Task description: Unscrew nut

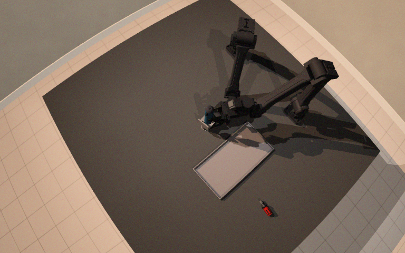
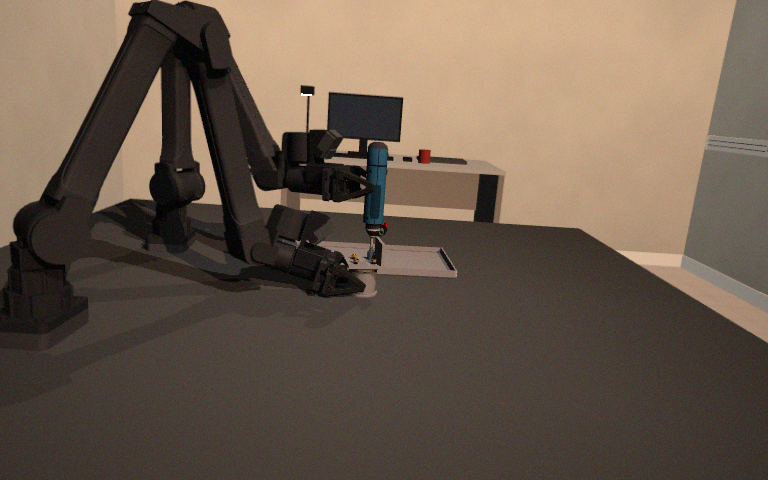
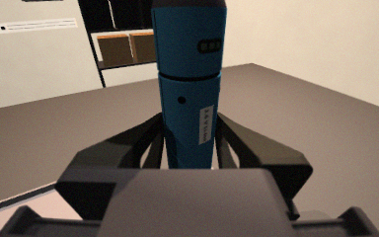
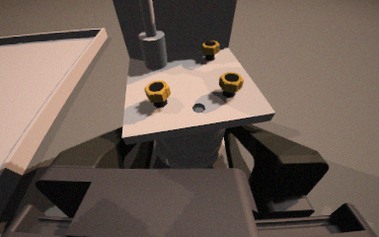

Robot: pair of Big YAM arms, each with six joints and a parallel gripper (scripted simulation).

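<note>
My right gripper is now 1 cm below the joint module. Also, from my right hand: nut 5 cm above, 2 cm to the left, 2 cm ahead; grey bracket 5 cm above; tip 6 cm above, 2 cm to the left, 2 cm ahead.
</note>
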